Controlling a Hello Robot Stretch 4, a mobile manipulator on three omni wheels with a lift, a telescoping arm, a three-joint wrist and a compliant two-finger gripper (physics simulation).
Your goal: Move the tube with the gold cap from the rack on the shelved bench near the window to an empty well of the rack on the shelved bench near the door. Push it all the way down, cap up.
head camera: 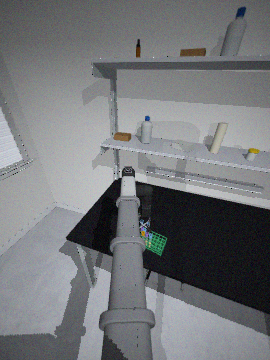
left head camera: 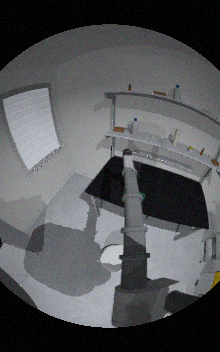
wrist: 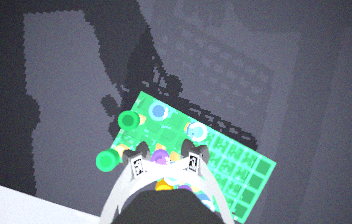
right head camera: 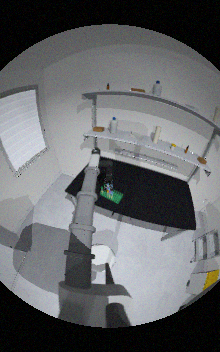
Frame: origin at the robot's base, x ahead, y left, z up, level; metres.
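Where they show: gripper, fingertip midpoint: (head camera: 142, 232) (wrist: 165, 152) (right head camera: 107, 190); robot's base, link origin: (left head camera: 114, 257) (right head camera: 99, 257).
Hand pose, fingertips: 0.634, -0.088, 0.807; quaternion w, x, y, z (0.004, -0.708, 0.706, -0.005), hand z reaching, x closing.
Each offset is from my fingertips to the centre of the thing, as dx, dy, dz. "pt": to the spot under its first point. Level surfaces: height alone.
The green rack @[-0.014, -0.035, -0.044] (head camera: 159, 244) (left head camera: 143, 195) (right head camera: 116, 197) (wrist: 257, 154) stands on the black bench top near the window, with several capped tubes at its left side in the wrist view. The gold-capped tube @[-0.031, +0.001, -0.009] (wrist: 163, 186) is upright in it, partly hidden behind the gripper's finger straps. My gripper (wrist: 165, 152) is open above the rack. Its fingertips are on either side of a purple-capped tube @[-0.001, +0.006, -0.009] (wrist: 160, 157), farther up the wrist view than the gold cap. Whether they touch anything is unclear. The rack near the door does not show.
Two green-capped tubes @[+0.041, +0.034, -0.009] (wrist: 129, 120) @[+0.003, +0.056, -0.009] (wrist: 107, 160) and blue-capped tubes @[+0.048, +0.004, -0.009] (wrist: 158, 111) @[+0.026, -0.033, -0.009] (wrist: 197, 131) stand around the fingers. The black bench @[dz -0.072] (head camera: 215, 240) (left head camera: 170, 200) (right head camera: 155, 200) has a lower shelf @[dz +0.385] (head camera: 190, 152) and an upper shelf (head camera: 165, 65) with bottles above it. The window @[pt +0.542, +1.384, +0.531] (left head camera: 32, 130) is at the left.
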